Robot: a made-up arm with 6 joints.
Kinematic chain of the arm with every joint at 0, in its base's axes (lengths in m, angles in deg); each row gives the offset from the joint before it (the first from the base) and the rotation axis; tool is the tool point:
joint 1: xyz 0 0 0.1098 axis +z
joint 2: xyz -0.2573 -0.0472 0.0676 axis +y
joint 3: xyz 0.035 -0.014 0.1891 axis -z
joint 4: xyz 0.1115 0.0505 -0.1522 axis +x
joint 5: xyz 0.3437 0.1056 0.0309 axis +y
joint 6: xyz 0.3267 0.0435 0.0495 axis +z
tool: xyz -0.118 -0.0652 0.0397
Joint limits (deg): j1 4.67..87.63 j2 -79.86..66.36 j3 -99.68..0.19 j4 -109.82..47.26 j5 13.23..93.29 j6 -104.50..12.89
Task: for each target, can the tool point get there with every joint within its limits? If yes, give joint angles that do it. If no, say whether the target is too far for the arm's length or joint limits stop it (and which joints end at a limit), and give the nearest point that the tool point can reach.
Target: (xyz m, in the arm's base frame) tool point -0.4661 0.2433 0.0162
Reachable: yes | joints 70.58 17.75 -37.39 8.29 67.03 -49.35
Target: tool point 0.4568 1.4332 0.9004
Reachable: no: too far | nearest point 0.0914 0.6211 0.5253 | short by 0.966 m
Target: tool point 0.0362 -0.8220 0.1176
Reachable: no: joint limits stop it (at a limit: joint 1, joint 3, joint 4, joint 5, joint 6) | nearest point -0.4157 -0.7256 0.1259 | short by 0.462 m
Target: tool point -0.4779 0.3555 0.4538
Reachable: yes | joints 67.76 -49.68 -35.07 -25.80 35.96 -93.51
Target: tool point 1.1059 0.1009 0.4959
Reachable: no: joint limits stop it (at a limit: joint 3, joint 4, joint 6) | nearest point 0.5553 0.0507 0.3675 | short by 0.568 m
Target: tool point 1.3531 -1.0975 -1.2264
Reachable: no: too far | nearest point 0.2779 -0.2363 -0.4580 | short by 1.577 m
